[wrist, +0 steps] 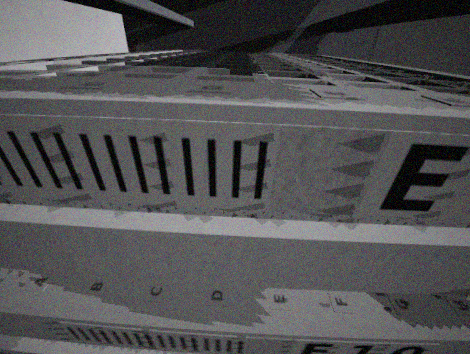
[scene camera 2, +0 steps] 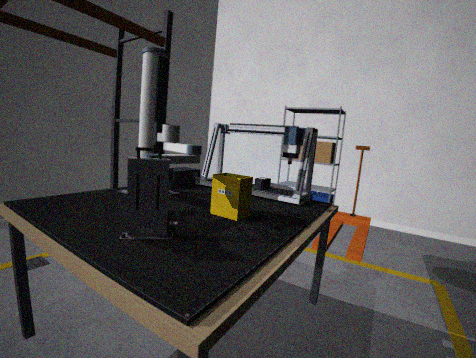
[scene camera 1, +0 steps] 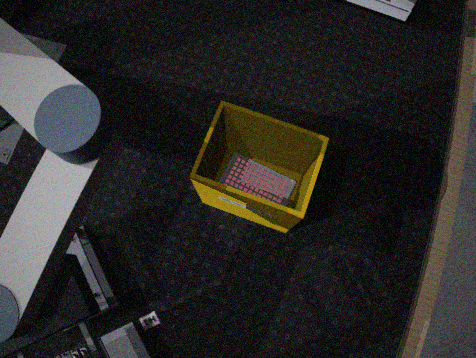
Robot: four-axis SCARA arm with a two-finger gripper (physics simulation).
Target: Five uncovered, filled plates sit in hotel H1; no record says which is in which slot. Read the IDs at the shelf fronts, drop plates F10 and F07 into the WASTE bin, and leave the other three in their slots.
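Places are measured from the arm's base along level axes (x left, y back, z up), in centimetres.
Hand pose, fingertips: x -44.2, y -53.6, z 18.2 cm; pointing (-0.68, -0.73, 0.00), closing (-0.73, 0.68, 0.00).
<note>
After its pixels a point has its place.
The yellow WASTE bin (scene camera 1: 250,212) {z 10.3, x -8.5, y -65.5 cm} (scene camera 2: 224,200) {z 9.6, x -8.5, y -64.6 cm} stands on the dark table. A plate with red wells (scene camera 1: 260,181) {z 2.9, x -1.4, y -65.2 cm} lies in it. Hotel H1 (scene camera 2: 148,182) {z 21.4, x -49.2, y -59.1 cm} shows as a dark tower, with its H1 tag (scene camera 1: 149,320) {z 1.3, x -31.8, y -54.7 cm} in scene camera 1. In the wrist view a plate front with a large E (wrist: 310,170) fills the middle, the rest of its ID cut off. Below it the lettered rim of plate E10 (wrist: 185,300) shows, its ID cut by the lower edge. My gripper is at the hotel, below these fronts, shut on plate F07; the fingers and that plate are hidden.
The arm's white links (scene camera 1: 45,205) {z 29.4, x -18.8, y -43.1 cm} (scene camera 2: 182,148) {z 32.3, x -11.5, y -38.4 cm} reach over to the hotel, beside the bin. A gantry frame (scene camera 2: 257,128) {z 49.0, x 62.2, y -42.3 cm} stands behind the bin, and a small dark block (scene camera 2: 262,183) {z 10.6, x 51.5, y -55.6 cm} is near it. The wooden table edge (scene camera 1: 447,160) {z 0.0, x 16.4, y -101.0 cm} runs along the right.
</note>
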